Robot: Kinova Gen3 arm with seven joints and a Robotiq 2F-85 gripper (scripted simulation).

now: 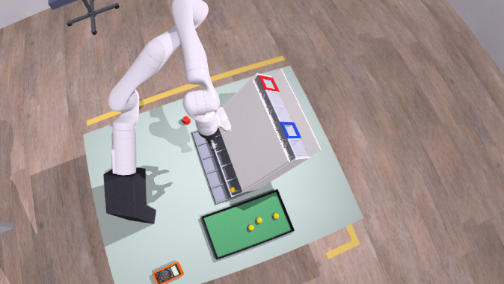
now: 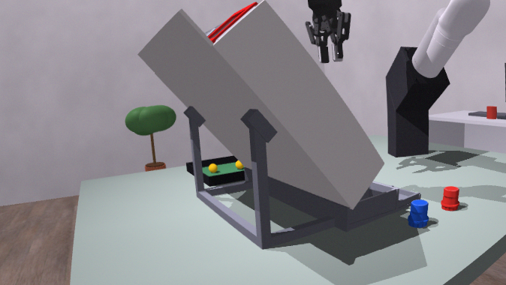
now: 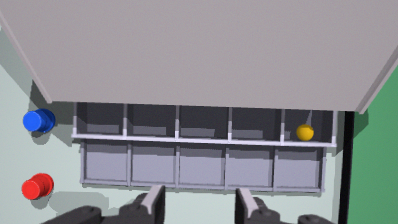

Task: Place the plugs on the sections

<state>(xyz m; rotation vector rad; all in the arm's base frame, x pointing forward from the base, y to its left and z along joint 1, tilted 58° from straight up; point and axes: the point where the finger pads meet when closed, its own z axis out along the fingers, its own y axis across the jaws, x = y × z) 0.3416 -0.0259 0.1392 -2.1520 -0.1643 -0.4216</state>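
My gripper is now 31 cm to the left of the green tray, 29 cm above it and 12 cm short of it. The rest, counted from my hand: slanted grey cover: 15 cm ahead, 9 cm below, 4 cm to the left; then orange multimeter: 52 cm to the right, 28 cm below, 25 cm behind.
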